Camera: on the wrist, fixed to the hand. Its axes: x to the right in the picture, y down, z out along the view.
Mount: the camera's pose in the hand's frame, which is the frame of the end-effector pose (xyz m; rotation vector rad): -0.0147 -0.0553 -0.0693 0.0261 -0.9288 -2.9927
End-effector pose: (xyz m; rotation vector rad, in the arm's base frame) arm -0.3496 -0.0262 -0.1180 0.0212 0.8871 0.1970
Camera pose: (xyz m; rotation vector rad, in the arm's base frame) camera -0.4032 -0.0875 -0.1561 -1.0321 -0.7021 -2.3887
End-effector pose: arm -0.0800 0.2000 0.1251 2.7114 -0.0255 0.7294
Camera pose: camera -0.1207 0.2735 0.1570 0.2460 2.3664 -1.2068
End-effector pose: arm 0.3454 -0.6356 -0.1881 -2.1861 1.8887 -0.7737
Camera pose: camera 0.3603 -0.5958 -0.1089 2.0670 2.1823 -0.4189
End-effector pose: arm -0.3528 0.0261 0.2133 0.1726 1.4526 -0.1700
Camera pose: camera -0.4337 -0.0125 0.2195 -1.8918 -0.4152 -2.1473
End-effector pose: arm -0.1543 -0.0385 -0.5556 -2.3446 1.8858 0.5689
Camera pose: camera -0.0877 -0.0317 -0.4957 -1.3760 -1.8979 0.4741
